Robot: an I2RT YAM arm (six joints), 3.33 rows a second.
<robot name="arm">
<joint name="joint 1" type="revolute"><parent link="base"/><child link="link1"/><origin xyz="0.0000 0.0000 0.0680" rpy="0.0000 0.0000 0.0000"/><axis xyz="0 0 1"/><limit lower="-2.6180" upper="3.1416"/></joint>
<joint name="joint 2" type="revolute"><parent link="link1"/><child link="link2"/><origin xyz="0.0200 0.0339 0.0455" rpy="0.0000 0.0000 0.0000"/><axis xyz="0 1 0"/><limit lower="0.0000" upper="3.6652"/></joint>
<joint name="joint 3" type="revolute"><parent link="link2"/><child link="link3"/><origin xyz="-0.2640 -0.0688 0.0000" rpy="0.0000 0.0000 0.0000"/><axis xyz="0 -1 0"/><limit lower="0.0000" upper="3.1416"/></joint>
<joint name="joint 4" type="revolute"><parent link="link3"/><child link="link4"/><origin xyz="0.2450 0.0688 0.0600" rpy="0.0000 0.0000 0.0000"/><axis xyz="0 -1 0"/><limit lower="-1.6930" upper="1.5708"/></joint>
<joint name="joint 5" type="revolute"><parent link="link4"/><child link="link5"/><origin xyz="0.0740 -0.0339 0.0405" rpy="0.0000 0.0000 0.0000"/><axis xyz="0 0 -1"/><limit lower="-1.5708" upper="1.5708"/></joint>
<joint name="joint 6" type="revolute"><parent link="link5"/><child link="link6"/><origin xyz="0.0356 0.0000 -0.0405" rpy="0.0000 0.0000 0.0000"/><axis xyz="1 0 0"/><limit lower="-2.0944" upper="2.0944"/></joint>
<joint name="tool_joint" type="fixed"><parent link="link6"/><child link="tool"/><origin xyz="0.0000 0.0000 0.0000" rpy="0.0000 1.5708 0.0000"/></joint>
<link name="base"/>
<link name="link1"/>
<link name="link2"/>
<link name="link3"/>
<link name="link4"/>
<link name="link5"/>
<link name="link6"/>
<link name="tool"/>
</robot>
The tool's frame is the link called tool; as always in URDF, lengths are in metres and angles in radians.
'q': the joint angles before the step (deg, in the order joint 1, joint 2, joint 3, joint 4, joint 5, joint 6). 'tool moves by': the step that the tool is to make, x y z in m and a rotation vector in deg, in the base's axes. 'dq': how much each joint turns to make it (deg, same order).
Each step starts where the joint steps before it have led.
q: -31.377, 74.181, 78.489, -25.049, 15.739, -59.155
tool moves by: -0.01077, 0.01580, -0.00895, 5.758, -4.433, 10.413
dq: 0.088, -4.478, -5.093, 0.877, -12.210, 3.165
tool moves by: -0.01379, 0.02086, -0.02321, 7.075, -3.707, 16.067
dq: -0.088, -5.891, -8.787, 2.548, -17.929, 1.762
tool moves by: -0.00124, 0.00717, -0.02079, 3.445, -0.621, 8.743
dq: 0.001, -1.405, -5.187, 2.459, -9.330, -0.174
